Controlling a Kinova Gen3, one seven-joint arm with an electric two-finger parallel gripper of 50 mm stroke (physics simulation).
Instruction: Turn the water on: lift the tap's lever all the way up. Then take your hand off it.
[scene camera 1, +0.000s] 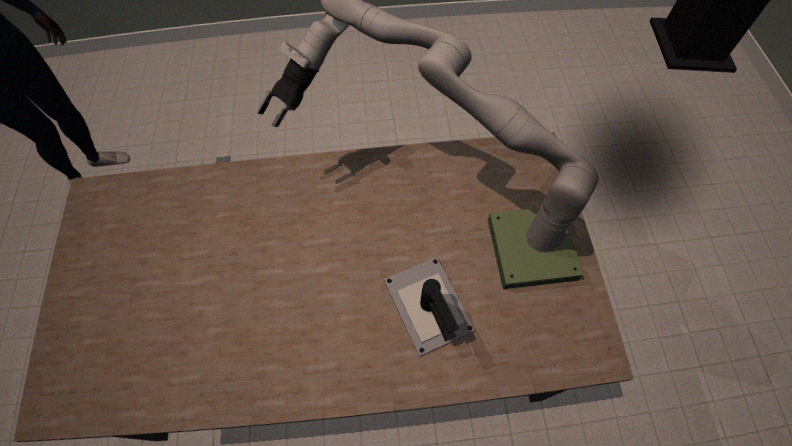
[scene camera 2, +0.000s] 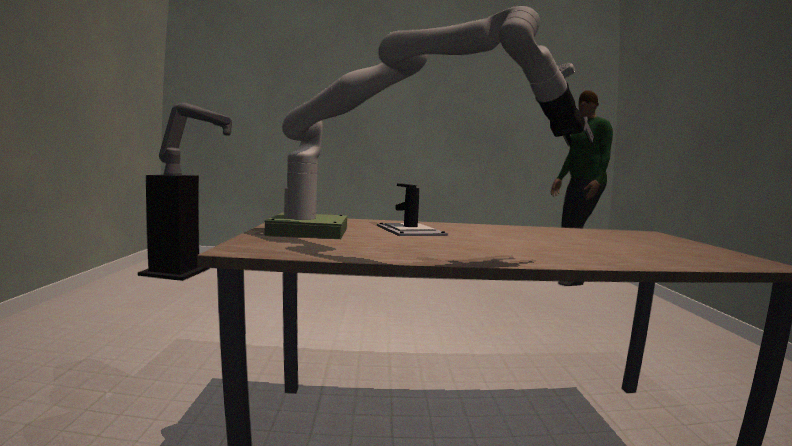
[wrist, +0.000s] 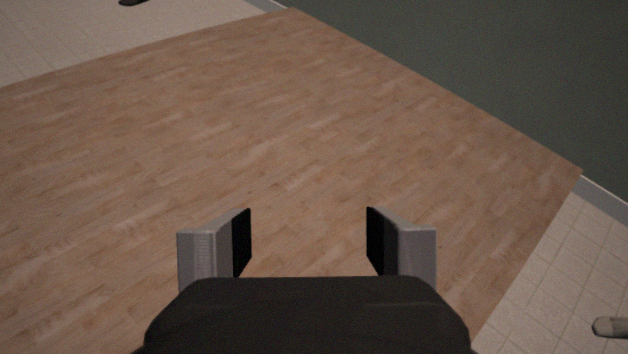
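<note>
A black tap (scene camera 1: 426, 301) (scene camera 2: 411, 210) stands upright on a grey plate (scene camera 1: 410, 278) (scene camera 2: 437, 233) with a cream top. Its lever (scene camera 1: 441, 314) (scene camera 2: 406, 185) is a flat black bar on top, on the same side as the short spout (scene camera 2: 400, 206). In scene camera 2 the lever looks close to level; its exact angle is hard to tell. The tap does not show in the wrist view. My gripper (scene camera 1: 268, 119) (scene camera 2: 588, 134) (wrist: 308, 232) is open and empty, high up and far from the tap, tilted downward.
The arm's green base (scene camera 1: 515, 254) (scene camera 2: 304, 228) stands on the wooden table (scene camera 1: 193, 277) (scene camera 2: 581, 249) (wrist: 250, 125) near the tap. A person (scene camera 1: 33, 105) (scene camera 2: 591, 144) stands beyond the table. A second, small arm (scene camera 2: 176, 130) stands on a black pedestal (scene camera 2: 172, 221).
</note>
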